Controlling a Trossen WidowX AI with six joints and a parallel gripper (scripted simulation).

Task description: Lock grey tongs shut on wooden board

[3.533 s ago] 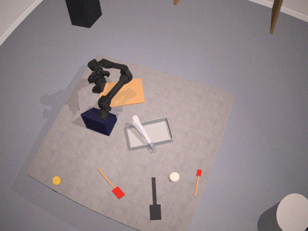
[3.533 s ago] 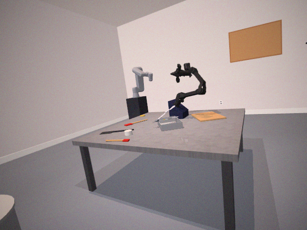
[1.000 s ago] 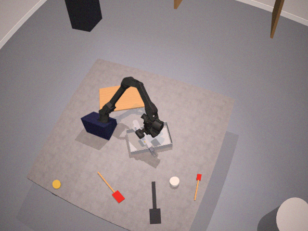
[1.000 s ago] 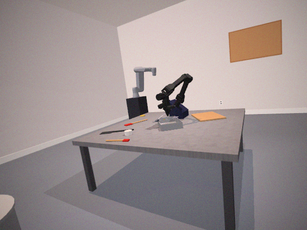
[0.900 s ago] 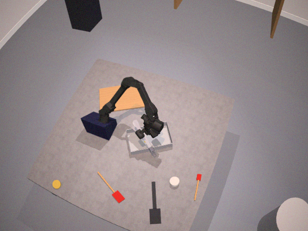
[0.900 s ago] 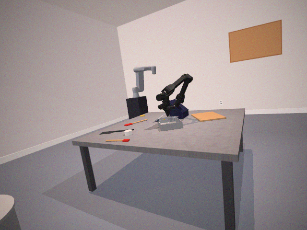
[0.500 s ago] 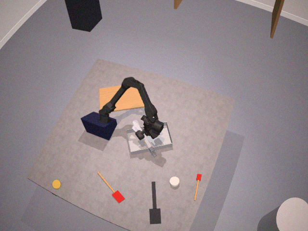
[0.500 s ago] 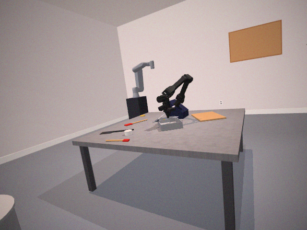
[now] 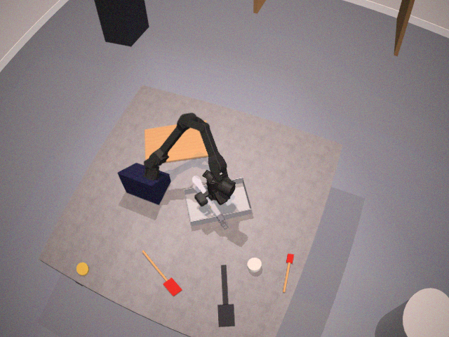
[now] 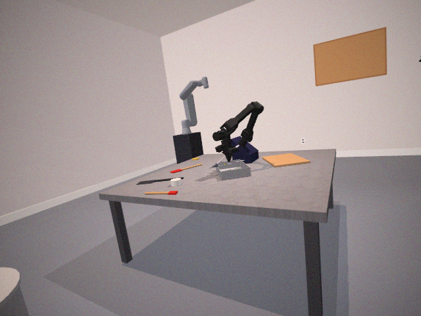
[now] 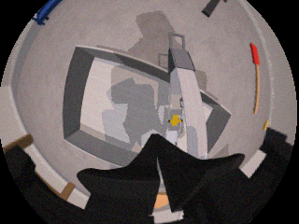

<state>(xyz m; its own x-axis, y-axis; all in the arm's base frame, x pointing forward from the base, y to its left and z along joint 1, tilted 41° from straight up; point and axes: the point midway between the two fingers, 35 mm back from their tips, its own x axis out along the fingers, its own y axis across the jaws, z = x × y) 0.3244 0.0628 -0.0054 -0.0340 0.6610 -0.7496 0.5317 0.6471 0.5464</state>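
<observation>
Right now my gripper tip is 10 mm to the right of the grey roasting tin and 50 mm above it. From my gripper tip the other things lie so: wooden board (360 mm behind, 270 mm to the left, 70 mm below); white disc (300 mm ahead, 230 mm to the right, 60 mm below); red spatula (70 mm behind, 450 mm to the right, 70 mm below).
</observation>
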